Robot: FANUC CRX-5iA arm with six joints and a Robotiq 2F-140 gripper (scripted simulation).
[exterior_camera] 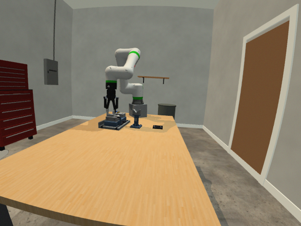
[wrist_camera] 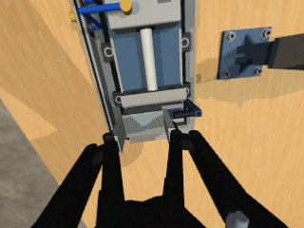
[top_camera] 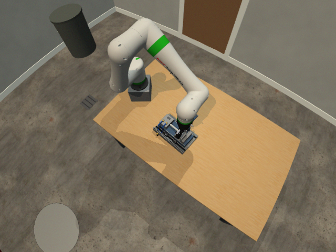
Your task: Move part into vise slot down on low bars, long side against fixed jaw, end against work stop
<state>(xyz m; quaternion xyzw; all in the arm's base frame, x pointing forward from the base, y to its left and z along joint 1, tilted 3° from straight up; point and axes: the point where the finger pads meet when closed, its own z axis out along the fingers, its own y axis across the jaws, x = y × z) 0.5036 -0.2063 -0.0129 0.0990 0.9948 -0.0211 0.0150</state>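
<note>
My gripper is now 3 cm above the part. Round my hand: work stop 6 cm to the left, 3 cm below, 1 cm ahead; then moving jaw 5 cm below, 3 cm to the left, 3 cm behind; then fixed jaw 5 cm below, 3 cm ahead, 1 cm to the left.
</note>
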